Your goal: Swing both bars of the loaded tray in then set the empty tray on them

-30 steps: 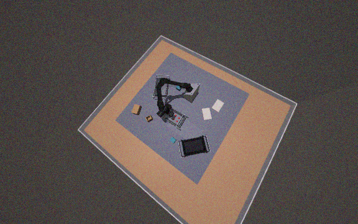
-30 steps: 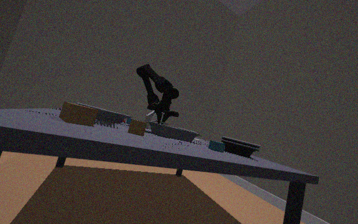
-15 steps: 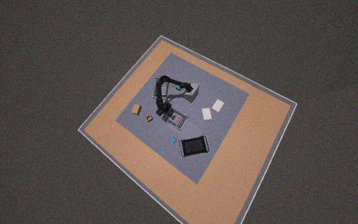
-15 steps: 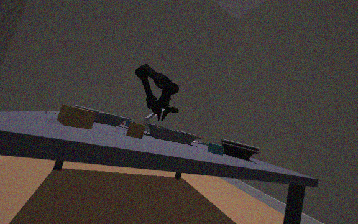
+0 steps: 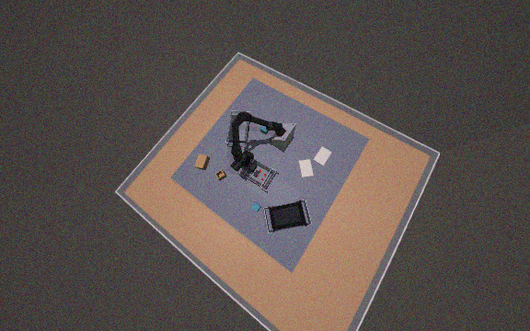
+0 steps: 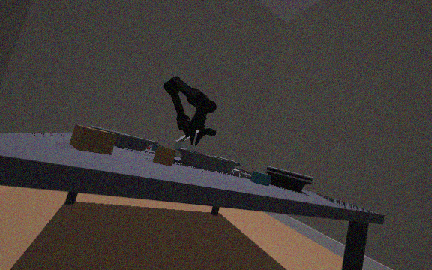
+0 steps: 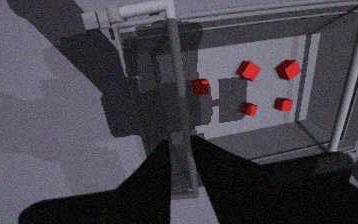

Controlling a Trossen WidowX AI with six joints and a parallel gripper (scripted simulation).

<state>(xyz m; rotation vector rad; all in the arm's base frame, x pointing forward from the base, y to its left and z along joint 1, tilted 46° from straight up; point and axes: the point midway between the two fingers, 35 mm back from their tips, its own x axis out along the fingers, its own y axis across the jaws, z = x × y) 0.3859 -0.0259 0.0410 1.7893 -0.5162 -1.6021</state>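
Right now the grey tray is 210 mm behind my gripper tip, 330 mm to the right of it and 50 mm below it.
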